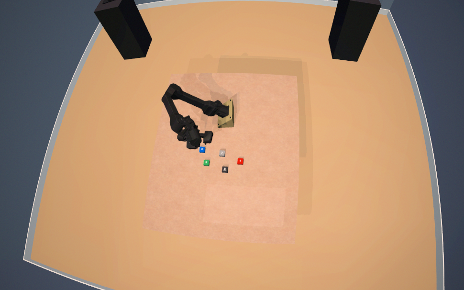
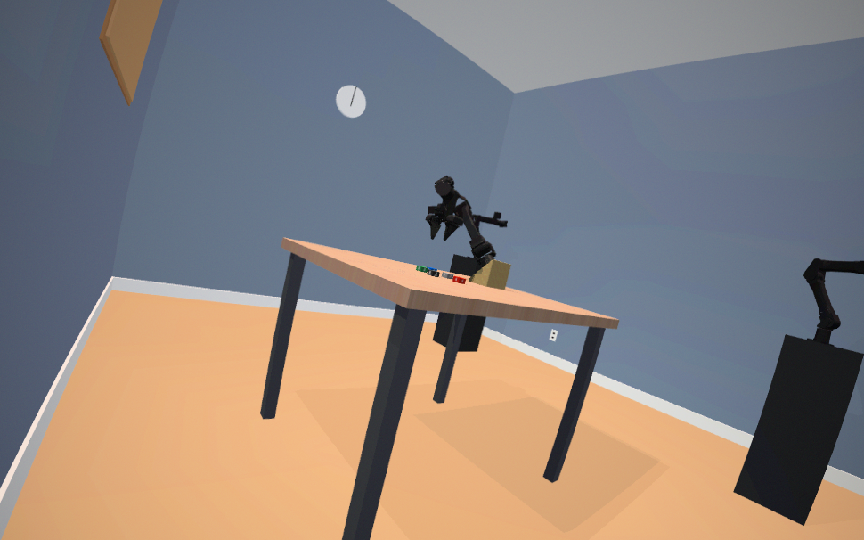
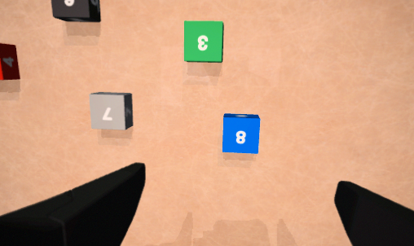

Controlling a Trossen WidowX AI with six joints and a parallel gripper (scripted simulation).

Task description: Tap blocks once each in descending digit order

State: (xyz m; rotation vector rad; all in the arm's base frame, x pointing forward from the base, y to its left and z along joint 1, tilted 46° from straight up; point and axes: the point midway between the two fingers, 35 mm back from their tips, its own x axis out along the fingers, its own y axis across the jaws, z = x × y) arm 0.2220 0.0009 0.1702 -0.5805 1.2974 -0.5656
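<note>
My gripper tip is now 10 mm past the blue block, 10 mm to the left of it and 130 mm above it. From my gripper tip the other things lie so: grey block (10 mm ahead, 110 mm to the left, 130 mm below); black block (100 mm ahead, 140 mm to the left, 130 mm below); green block (70 mm ahead, 30 mm to the left, 130 mm below).
</note>
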